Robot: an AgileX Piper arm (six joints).
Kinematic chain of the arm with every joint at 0, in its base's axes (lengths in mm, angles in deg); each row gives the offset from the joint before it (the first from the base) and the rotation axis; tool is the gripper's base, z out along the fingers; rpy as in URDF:
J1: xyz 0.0 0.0 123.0 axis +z
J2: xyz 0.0 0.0 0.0 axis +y
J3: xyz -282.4 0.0 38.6 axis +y
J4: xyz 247.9 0.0 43.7 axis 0.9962 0 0.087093
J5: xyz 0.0 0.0 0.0 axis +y
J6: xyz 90.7 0.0 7.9 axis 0.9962 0 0.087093
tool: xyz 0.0 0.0 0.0 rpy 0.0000 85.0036 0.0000
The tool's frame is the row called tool.
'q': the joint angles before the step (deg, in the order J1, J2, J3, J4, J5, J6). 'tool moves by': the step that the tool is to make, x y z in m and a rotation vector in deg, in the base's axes. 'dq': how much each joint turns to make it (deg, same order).
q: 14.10, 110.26, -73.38, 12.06, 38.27, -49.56
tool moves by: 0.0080, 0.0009, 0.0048, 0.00, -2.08, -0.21
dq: -0.03, 0.57, -1.85, -0.67, -0.80, 0.42
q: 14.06, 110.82, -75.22, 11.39, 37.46, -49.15
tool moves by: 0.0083, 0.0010, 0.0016, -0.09, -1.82, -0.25
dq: -0.02, 0.99, -1.75, -0.70, -1.06, 0.45
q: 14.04, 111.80, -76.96, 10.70, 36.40, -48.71
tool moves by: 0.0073, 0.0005, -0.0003, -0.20, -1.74, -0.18
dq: -0.04, 0.99, -1.29, -0.71, -1.40, 0.30
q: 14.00, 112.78, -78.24, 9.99, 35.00, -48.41
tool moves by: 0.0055, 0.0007, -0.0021, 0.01, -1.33, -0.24
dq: -0.01, 0.92, -0.77, -0.31, -1.49, 0.19
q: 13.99, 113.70, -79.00, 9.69, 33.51, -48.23
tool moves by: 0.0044, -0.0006, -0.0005, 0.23, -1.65, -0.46
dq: -0.16, 0.47, -0.34, -0.07, -1.81, 0.08
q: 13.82, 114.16, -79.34, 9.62, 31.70, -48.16
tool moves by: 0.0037, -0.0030, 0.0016, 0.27, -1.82, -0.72
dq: -0.45, 0.03, -0.10, -0.04, -1.79, 0.03
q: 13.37, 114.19, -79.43, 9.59, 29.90, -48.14
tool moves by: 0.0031, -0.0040, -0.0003, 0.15, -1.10, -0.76
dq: -0.58, 0.20, -0.03, 0.01, -1.29, -0.01
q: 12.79, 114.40, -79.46, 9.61, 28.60, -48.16
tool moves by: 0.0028, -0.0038, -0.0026, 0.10, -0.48, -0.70
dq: -0.56, 0.47, -0.03, 0.13, -0.94, -0.07
